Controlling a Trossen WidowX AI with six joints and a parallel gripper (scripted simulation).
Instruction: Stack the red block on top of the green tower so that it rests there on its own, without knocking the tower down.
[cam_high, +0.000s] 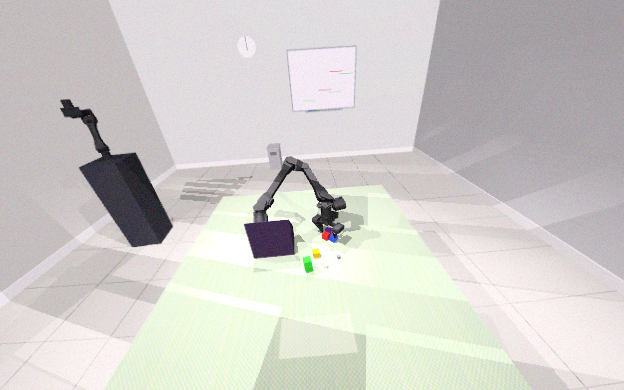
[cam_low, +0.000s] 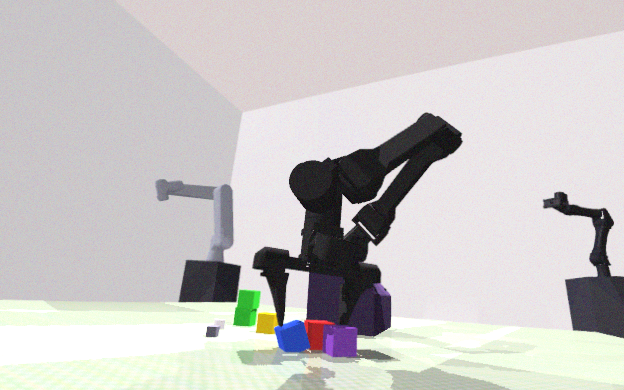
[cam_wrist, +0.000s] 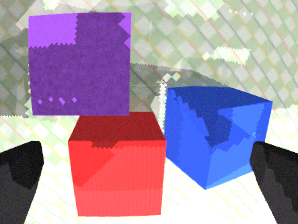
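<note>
Right now the red block is 10 mm behind my gripper tip, 10 mm to the left of it and 10 mm below it. Also, from my gripper tip: purple block: 10 mm ahead, 40 mm to the left, 10 mm below; blue block: 20 mm ahead, 20 mm to the right, 10 mm below; yellow block: 90 mm behind, 110 mm to the right, 10 mm below.
</note>
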